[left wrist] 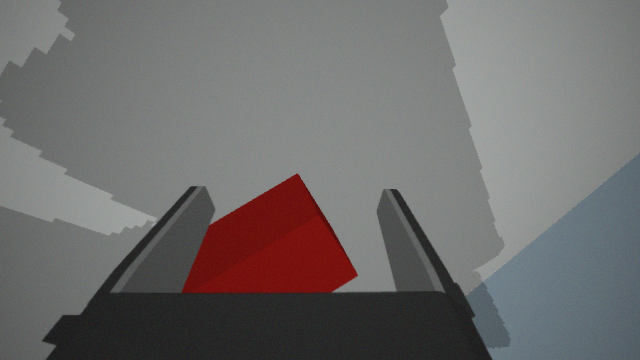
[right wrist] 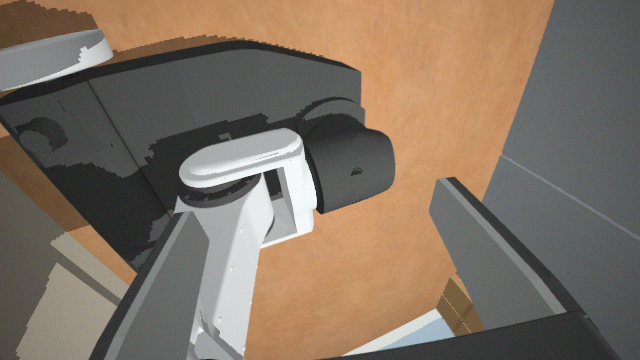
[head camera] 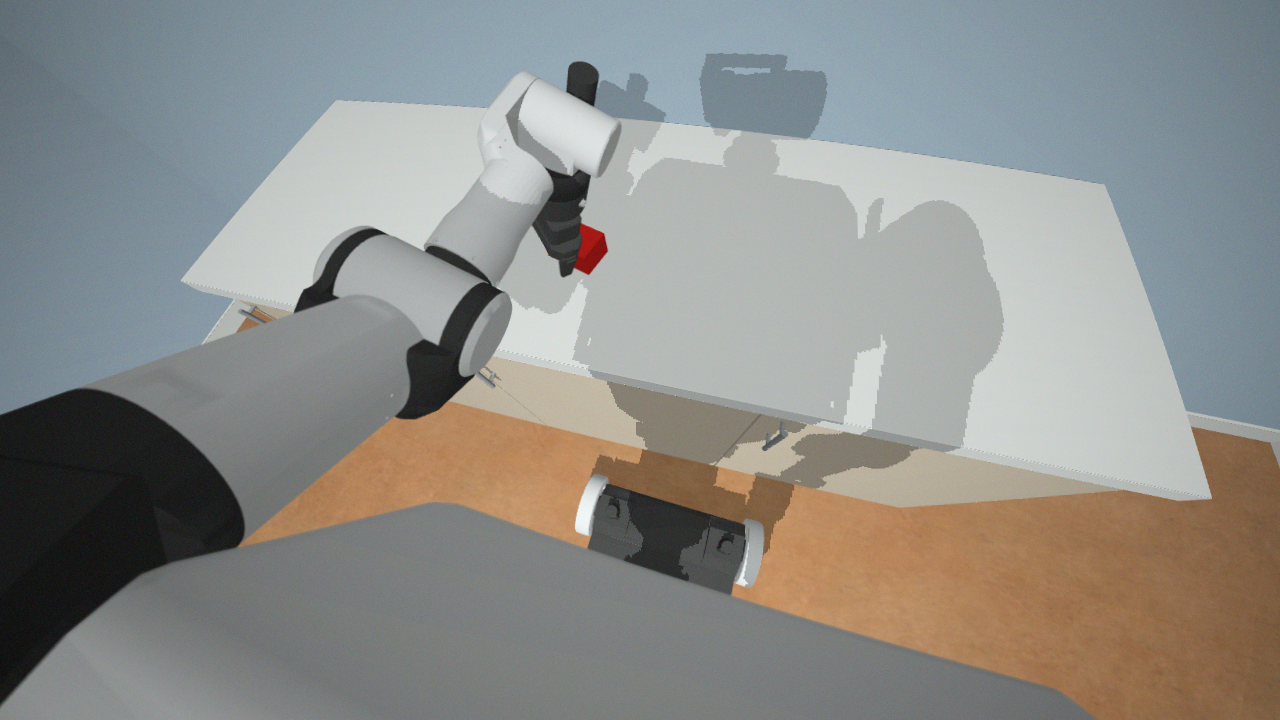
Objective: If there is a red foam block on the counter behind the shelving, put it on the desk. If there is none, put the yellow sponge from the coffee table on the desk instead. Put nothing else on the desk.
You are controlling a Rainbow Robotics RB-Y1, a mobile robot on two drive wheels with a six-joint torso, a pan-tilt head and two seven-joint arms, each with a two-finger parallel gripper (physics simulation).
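Where they show: left gripper, fingertip midpoint: (left wrist: 296, 199) (head camera: 551, 248); right gripper, fingertip midpoint: (right wrist: 317, 211); robot's base at its link origin: (head camera: 667, 527).
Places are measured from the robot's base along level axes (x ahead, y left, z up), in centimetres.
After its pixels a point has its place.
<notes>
A red foam block (head camera: 592, 250) {x 38.4, y 23.7, z 95.0 cm} (left wrist: 280, 240) {x 38.1, y 30.9, z 95.5 cm} sits on the white counter (head camera: 1065, 322) {x 46.8, y -53.2, z 91.0 cm} (left wrist: 310, 90) {x 35.5, y 36.9, z 91.0 cm}, left of the middle in the head camera view. My left gripper (head camera: 565, 270) (left wrist: 296, 199) {x 38.9, y 32.1, z 92.7 cm} is open and points down at the block. In the left wrist view the block shows between the two fingers, turned at an angle to them, and the finger at the left covers its left edge. In the head camera view the fingers hide part of the block. My right gripper (right wrist: 317, 211) {x -30.9, y -22.4, z 58.5 cm} is open and empty, away from the counter. The desk and the yellow sponge do not show.
A blue wall (head camera: 984, 71) {x 83.0, y -33.2, z 106.4 cm} (left wrist: 590, 260) {x 79.5, y 52.6, z 96.4 cm} rises behind the counter. Below the counter's front edge are cabinet doors with handles. My dark wheeled base (head camera: 666, 537) {x -2.7, y -0.2, z 19.1 cm} (right wrist: 225, 85) {x -27.9, y -17.1, z 16.9 cm} stands on the orange-brown floor (head camera: 984, 573) {x 13.8, y -107.8, z 0.0 cm} (right wrist: 425, 90) {x -89.2, y 0.5, z 0.0 cm}. A grey surface (right wrist: 585, 100) {x -144.2, y 5.6, z 22.9 cm} is at the right of the right wrist view.
</notes>
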